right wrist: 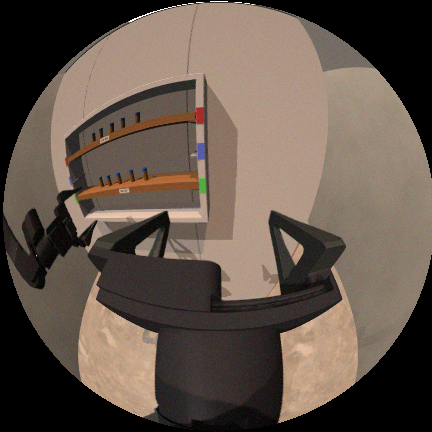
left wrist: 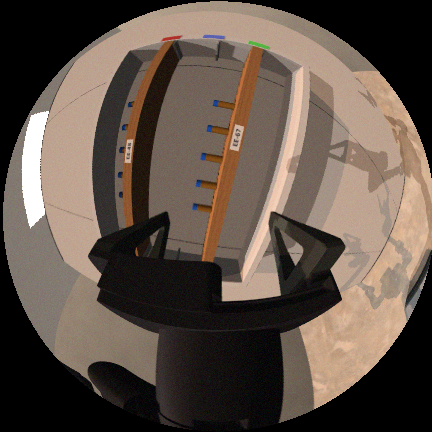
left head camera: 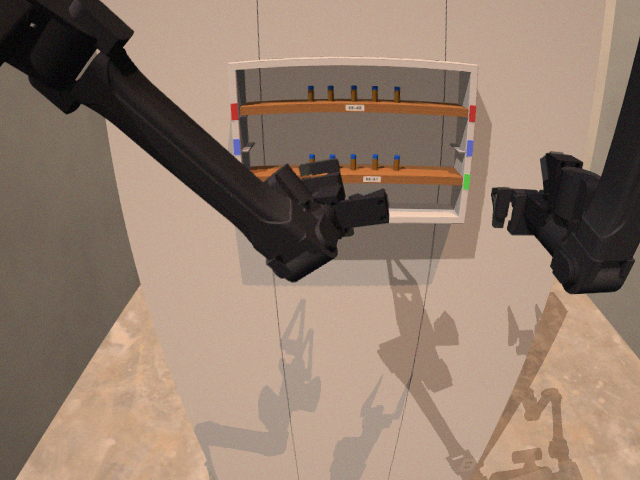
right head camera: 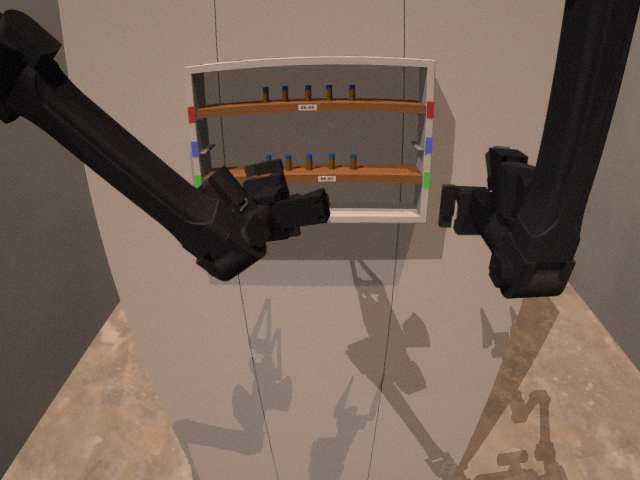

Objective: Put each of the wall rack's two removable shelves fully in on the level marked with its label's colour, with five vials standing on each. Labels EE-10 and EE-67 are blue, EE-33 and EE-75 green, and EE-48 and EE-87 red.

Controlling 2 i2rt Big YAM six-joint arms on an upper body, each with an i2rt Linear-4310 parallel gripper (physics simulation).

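Frame: origin at the left arm's base, x ahead, y left, z up, level; metres.
Seen in the pictures: left gripper, fingertip midpoint: (right wrist: 88, 203) (left wrist: 218, 216); right gripper, fingertip midpoint: (right wrist: 218, 215) (left head camera: 516, 192) (right head camera: 469, 190).
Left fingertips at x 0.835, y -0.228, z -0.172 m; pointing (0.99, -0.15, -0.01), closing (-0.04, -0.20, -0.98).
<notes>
A point is followed by its place in that frame.
The wall rack (left head camera: 351, 61) {z 0.062, x 0.909, y -0.266 m} (right wrist: 145, 215) {z -0.266, x 0.918, y -0.350 m} holds two wooden shelves. Shelf EE-48 (left head camera: 310, 107) {z -0.031, x 0.911, y -0.185 m} (right head camera: 258, 109) {z -0.032, x 0.911, y -0.175 m} (left wrist: 137, 114) {z -0.038, x 0.911, y -0.329 m} (right wrist: 165, 123) {z -0.041, x 0.913, y -0.446 m} lies level with the red marks, with a row of upright blue-capped vials (left head camera: 353, 94) {z -0.008, x 0.941, y -0.271 m}. Shelf EE-67 (left head camera: 423, 177) {z -0.176, x 0.911, y -0.416 m} (right head camera: 382, 177) {z -0.179, x 0.911, y -0.421 m} (left wrist: 223, 182) {z -0.179, x 0.911, y -0.242 m} (right wrist: 165, 185) {z -0.180, x 0.911, y -0.431 m} lies at the green marks with another row of upright vials (left head camera: 353, 162) {z -0.155, x 0.941, y -0.270 m}. How far in they sit is unclear. My left gripper (left head camera: 345, 192) {z -0.172, x 0.835, y -0.228 m} (right head camera: 289, 192) {z -0.172, x 0.835, y -0.228 m} (left wrist: 218, 216) {z -0.172, x 0.835, y -0.228 m} (right wrist: 88, 203) {z -0.172, x 0.835, y -0.228 m} is open before the rack's lower part, apart from the shelves. My right gripper (left head camera: 527, 206) (right head camera: 467, 209) (right wrist: 218, 215) {z -0.137, x 0.731, y -0.549 m} is open right of the rack.
At the blue marks (left head camera: 469, 148) {z -0.107, x 0.908, y -0.514 m} (right head camera: 428, 145) {z -0.107, x 0.908, y -0.514 m} (right wrist: 201, 151) {z -0.109, x 0.908, y -0.517 m}, between the shelves, small side brackets (left head camera: 458, 148) {z -0.116, x 0.938, y -0.499 m} (right head camera: 417, 147) {z -0.116, x 0.925, y -0.495 m} carry no shelf. My left arm (left head camera: 191, 149) {z -0.009, x 0.510, y -0.085 m} (right head camera: 124, 149) {z -0.006, x 0.522, y -0.091 m} covers part of the rack's lower left in the left head view.
</notes>
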